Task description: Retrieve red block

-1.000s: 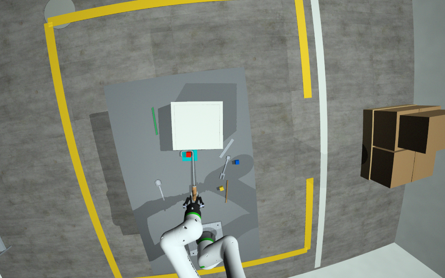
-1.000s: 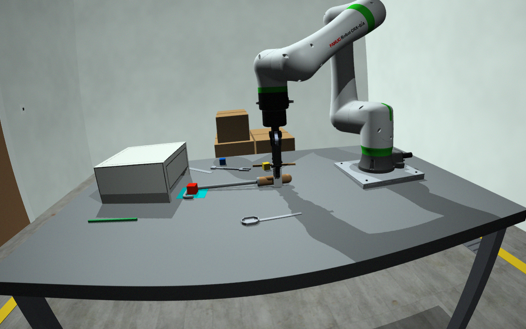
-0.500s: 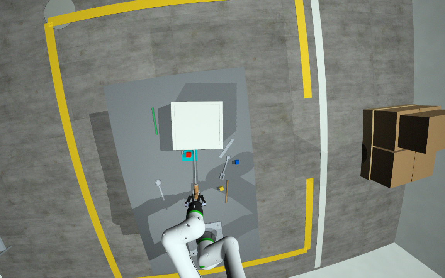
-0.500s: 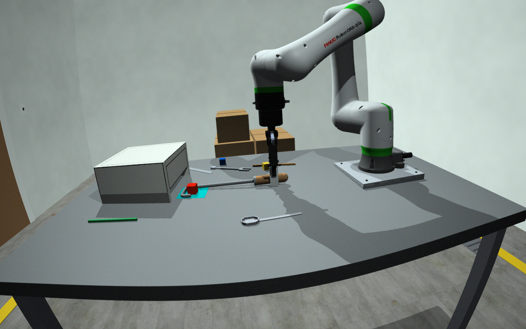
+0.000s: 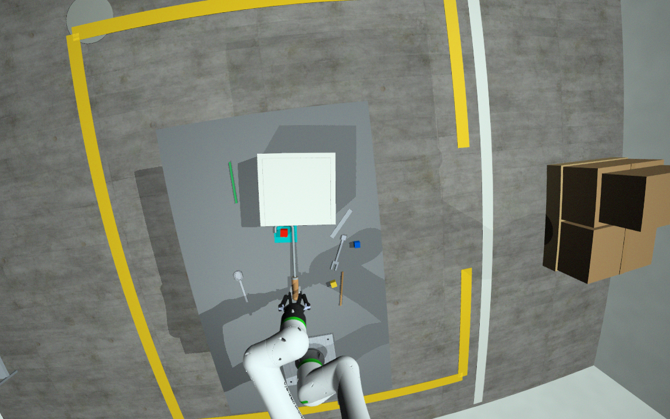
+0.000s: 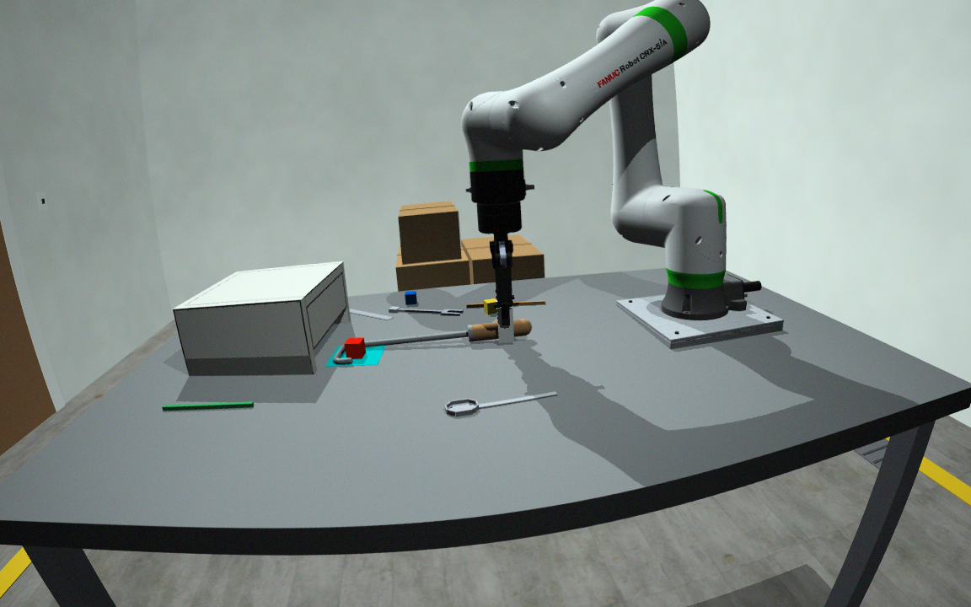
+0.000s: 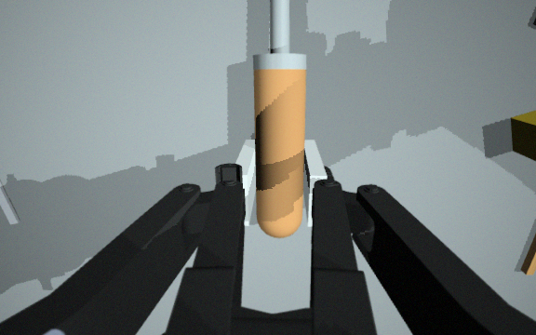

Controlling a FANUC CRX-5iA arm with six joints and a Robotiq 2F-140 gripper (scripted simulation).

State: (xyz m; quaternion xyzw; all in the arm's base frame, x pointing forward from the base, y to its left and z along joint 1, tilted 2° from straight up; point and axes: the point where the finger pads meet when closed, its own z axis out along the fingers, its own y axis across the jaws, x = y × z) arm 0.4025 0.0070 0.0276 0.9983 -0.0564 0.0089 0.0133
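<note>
Right now the long grey hook tool is 140 mm ahead of my hand, 20 mm to the left of it and 20 mm below it. Also, from my hand: fork wrench (220 mm to the right, 150 mm ahead, 30 mm below); then yellow block (180 mm to the right, 30 mm below); then brown stick (210 mm to the right, 40 mm behind, 30 mm below).
</note>
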